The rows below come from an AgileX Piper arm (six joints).
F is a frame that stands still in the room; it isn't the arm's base.
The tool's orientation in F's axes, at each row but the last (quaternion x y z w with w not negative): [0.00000 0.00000 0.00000 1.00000]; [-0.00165 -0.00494 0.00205 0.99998]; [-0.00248 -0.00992 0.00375 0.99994]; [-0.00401 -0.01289 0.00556 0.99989]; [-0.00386 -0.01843 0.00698 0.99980]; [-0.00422 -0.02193 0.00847 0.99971]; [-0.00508 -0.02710 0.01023 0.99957]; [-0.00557 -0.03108 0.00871 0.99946]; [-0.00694 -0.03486 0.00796 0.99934]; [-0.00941 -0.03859 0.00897 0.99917]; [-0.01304 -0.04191 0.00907 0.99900]
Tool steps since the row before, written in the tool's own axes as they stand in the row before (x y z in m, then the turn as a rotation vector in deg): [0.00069 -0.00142 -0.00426 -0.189 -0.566 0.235]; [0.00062 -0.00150 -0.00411 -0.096 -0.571 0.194]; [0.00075 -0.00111 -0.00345 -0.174 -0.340 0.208]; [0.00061 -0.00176 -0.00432 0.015 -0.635 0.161]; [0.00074 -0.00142 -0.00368 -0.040 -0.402 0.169]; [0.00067 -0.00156 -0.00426 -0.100 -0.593 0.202]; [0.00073 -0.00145 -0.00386 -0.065 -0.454 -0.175]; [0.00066 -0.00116 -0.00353 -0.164 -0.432 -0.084]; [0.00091 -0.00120 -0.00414 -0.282 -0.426 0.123]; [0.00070 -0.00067 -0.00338 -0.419 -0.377 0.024]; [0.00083 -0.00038 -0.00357 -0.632 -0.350 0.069]
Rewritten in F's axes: [0.00069 -0.00142 -0.00426 -0.189 -0.566 0.235]; [0.00067 -0.00151 -0.00410 -0.096 -0.571 0.195]; [0.00083 -0.00112 -0.00343 -0.176 -0.340 0.206]; [0.00074 -0.00179 -0.00429 0.018 -0.634 0.167]; [0.00089 -0.00144 -0.00364 -0.041 -0.401 0.171]; [0.00088 -0.00158 -0.00421 -0.099 -0.593 0.203]; [0.00097 -0.00147 -0.00380 -0.046 -0.457 -0.173]; [0.00090 -0.00119 -0.00347 -0.151 -0.436 -0.089]; [0.00122 -0.00124 -0.00405 -0.283 -0.429 0.109]; [0.00097 -0.00072 -0.00330 -0.413 -0.384 -0.001]; [0.00113 -0.00045 -0.00348 -0.630 -0.360 0.025]
